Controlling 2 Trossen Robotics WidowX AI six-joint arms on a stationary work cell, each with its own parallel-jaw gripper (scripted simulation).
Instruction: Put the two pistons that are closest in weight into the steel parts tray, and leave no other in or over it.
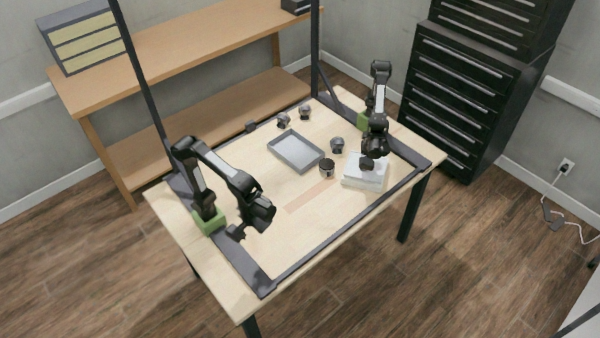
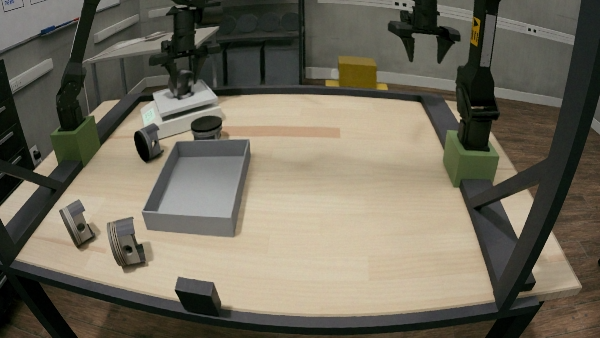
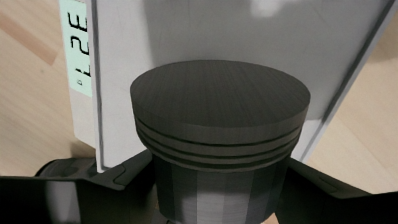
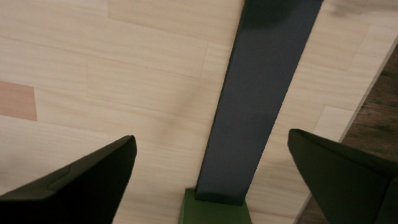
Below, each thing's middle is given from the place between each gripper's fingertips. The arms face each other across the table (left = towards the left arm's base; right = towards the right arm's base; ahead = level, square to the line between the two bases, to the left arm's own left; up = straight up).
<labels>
Right now the grey pan [image 2: 166,101] is 10 mm to the left of my left hand and 70 mm below it. From my left hand the other things lie so: white scale [image 2: 179,122]: 20 mm to the left, 90 mm below; then steel parts tray [image 2: 199,178]: 310 mm behind, 140 mm to the right, 120 mm below.
The steel parts tray is 45 cm to the left of my right hand, 34 cm behind it and 19 cm below it. Round my right hand: white scale (61 cm to the left, 16 cm below, 3 cm behind); grey pan (60 cm to the left, 14 cm below, 3 cm behind).
</labels>
